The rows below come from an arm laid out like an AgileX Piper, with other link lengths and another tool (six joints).
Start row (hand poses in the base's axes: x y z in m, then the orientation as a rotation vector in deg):
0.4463 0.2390 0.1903 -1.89 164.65 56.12
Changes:
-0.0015 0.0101 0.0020 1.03 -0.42 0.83
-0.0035 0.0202 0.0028 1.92 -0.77 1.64
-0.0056 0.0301 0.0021 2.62 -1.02 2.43
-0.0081 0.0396 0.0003 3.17 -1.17 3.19
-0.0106 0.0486 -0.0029 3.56 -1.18 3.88
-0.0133 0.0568 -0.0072 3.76 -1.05 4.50
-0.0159 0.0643 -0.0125 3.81 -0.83 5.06
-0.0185 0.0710 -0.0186 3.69 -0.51 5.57
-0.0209 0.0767 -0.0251 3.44 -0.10 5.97
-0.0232 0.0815 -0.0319 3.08 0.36 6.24
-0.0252 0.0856 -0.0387 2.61 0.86 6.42
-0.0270 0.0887 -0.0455 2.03 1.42 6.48
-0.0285 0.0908 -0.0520 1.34 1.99 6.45
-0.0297 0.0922 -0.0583 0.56 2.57 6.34
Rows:
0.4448 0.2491 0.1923 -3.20 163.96 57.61
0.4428 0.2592 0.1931 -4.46 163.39 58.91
0.4407 0.2691 0.1924 -5.66 162.98 59.97
0.4382 0.2786 0.1906 -6.79 162.72 60.83
0.4357 0.2876 0.1874 -7.76 162.65 61.50
0.4330 0.2958 0.1831 -8.58 162.79 61.93
0.4304 0.3033 0.1778 -9.30 163.08 62.16
0.4278 0.3100 0.1717 -9.91 163.54 62.18
0.4254 0.3157 0.1652 -10.33 164.13 62.03
0.4231 0.3205 0.1584 -10.55 164.80 61.71
0.4211 0.3246 0.1516 -10.64 165.55 61.22
0.4193 0.3277 0.1448 -10.53 166.38 60.57
0.4178 0.3298 0.1383 -10.28 167.27 59.75
0.4166 0.3312 0.1320 -9.92 168.19 58.77

